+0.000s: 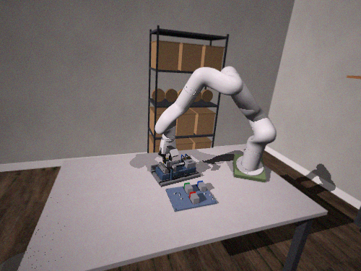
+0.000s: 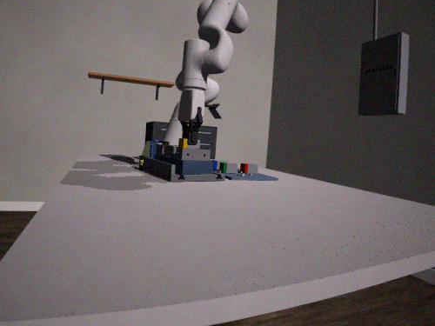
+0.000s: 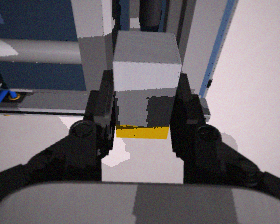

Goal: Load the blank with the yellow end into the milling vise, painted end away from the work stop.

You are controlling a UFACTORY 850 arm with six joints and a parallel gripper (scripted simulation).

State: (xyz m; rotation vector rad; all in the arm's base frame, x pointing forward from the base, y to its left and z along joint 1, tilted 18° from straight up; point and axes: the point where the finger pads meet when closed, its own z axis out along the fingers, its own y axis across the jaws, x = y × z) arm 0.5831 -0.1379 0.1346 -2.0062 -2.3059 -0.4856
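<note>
My hand is 10 mm past the dark work-stop rod, 50 mm to the right of it and 40 mm above it. The rest, counted from my hand: green-ended blank (80 mm behind, 190 mm to the left, 100 mm below); red-ended blank (80 mm behind, 280 mm to the left, 100 mm below); blue-ended blank (170 mm behind, 190 mm to the left, 100 mm below).
</note>
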